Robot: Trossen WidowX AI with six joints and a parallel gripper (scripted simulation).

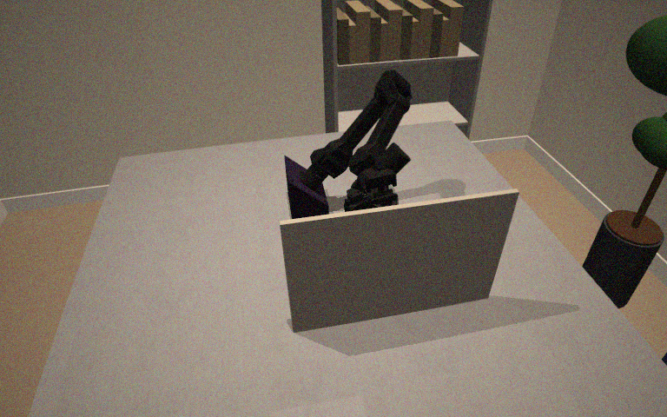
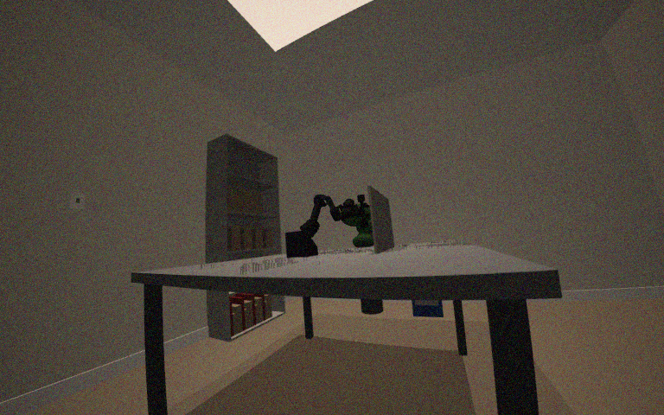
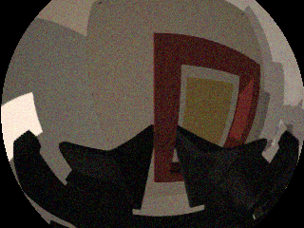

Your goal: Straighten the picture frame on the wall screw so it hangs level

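The dark red picture frame lies 50 mm below my gripper tip. The rest, counted from my gripper tip: wall panel (10 mm ahead, 10 mm to the left, 70 mm below).
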